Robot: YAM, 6 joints.
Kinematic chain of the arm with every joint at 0, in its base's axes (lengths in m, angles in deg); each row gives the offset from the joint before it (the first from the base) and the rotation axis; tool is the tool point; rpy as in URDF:
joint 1: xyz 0 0 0.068 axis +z
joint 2: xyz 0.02 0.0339 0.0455 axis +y
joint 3: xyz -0.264 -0.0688 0 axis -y
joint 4: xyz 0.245 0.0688 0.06 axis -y
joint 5: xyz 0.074 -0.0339 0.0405 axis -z
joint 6: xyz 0.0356 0 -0.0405 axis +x
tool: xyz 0 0 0 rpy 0 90 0
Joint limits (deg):
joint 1: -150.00..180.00
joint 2: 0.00..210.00
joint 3: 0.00..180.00
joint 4: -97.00..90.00
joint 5: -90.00..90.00
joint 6: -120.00..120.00
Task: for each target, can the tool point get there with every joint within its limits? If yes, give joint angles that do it. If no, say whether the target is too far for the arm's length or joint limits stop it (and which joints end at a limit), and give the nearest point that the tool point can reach.
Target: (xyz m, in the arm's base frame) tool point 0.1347 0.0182 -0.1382
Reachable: yes | joints 16.95 163.70 36.82 13.69 37.98 -85.69
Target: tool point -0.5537 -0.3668 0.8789
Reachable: no: too far | nearest point -0.3526 -0.2336 0.5923 | short by 0.375 m
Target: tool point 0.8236 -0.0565 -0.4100
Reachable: no: too far | nearest point 0.5468 -0.0375 -0.2217 | short by 0.335 m
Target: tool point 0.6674 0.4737 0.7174
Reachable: no: too far | nearest point 0.4233 0.3005 0.4910 | short by 0.375 m
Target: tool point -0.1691 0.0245 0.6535
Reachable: yes | joints -18.25 54.43 148.03 -29.27 56.35 -24.03
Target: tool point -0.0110 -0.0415 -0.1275
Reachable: yes | joints -102.06 176.09 37.50 -13.11 3.43 43.55
